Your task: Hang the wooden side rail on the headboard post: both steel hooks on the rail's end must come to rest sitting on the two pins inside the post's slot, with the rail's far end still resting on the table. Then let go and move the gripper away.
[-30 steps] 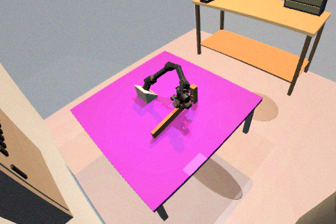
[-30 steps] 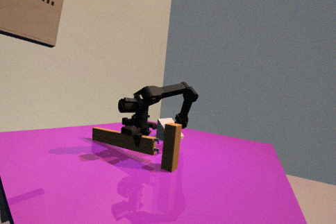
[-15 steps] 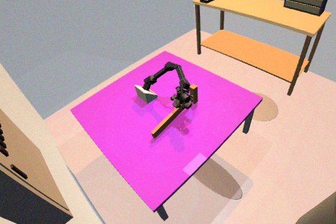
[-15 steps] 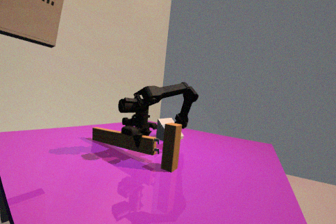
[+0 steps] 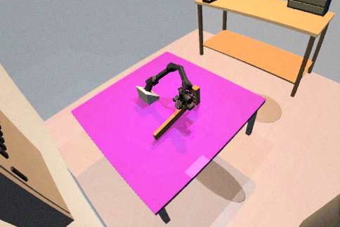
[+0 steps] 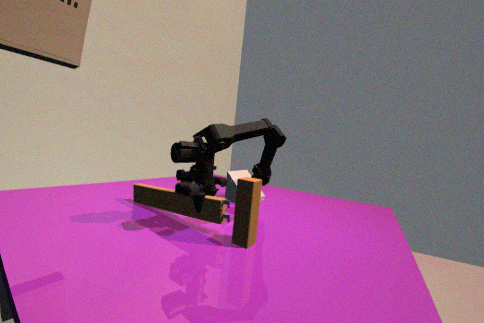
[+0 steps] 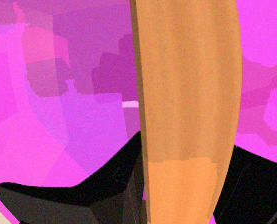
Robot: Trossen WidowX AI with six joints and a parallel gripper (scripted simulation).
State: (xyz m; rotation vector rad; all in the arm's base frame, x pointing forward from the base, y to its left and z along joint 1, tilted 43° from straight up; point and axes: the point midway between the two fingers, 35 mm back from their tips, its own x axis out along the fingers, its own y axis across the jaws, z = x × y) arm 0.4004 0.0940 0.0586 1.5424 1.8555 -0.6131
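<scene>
Now: gripper tip 20 mm past the headboard post, 150 mm to the right of it and 40 mm below it.
</scene>
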